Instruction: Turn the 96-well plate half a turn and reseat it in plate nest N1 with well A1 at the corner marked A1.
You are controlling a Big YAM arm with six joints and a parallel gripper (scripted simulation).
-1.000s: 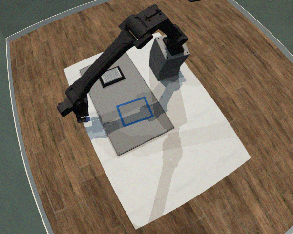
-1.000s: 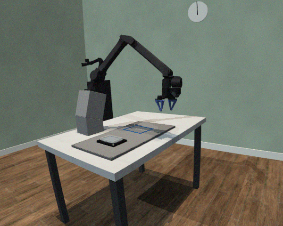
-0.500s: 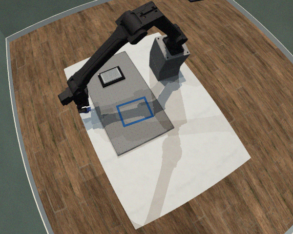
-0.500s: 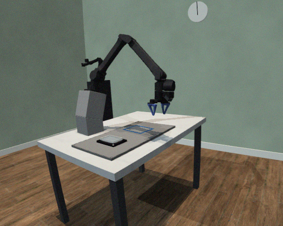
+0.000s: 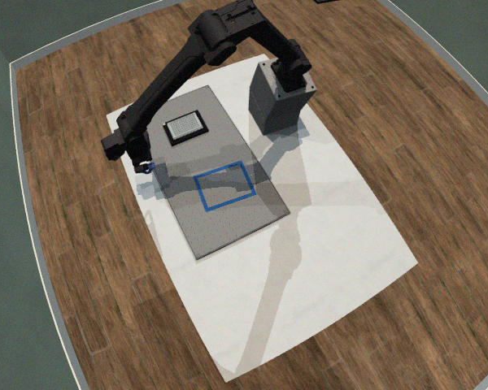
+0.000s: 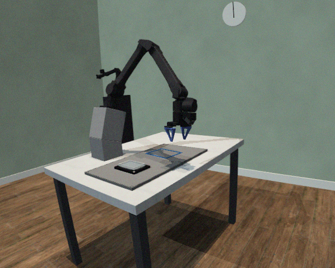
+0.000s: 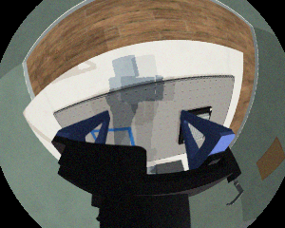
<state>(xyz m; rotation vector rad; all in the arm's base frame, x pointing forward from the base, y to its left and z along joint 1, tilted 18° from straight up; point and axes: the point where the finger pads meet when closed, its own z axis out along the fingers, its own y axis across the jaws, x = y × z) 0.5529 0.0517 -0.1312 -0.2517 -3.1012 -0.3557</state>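
My gripper is now 200 mm past the white 96-well plate, 170 mm to the left of it and 130 mm above it. Round my hand: white A1 mark: 220 mm to the right, 130 mm below, 120 mm behind; then black plate nest N1: 200 mm behind, 170 mm to the right, 140 mm below.
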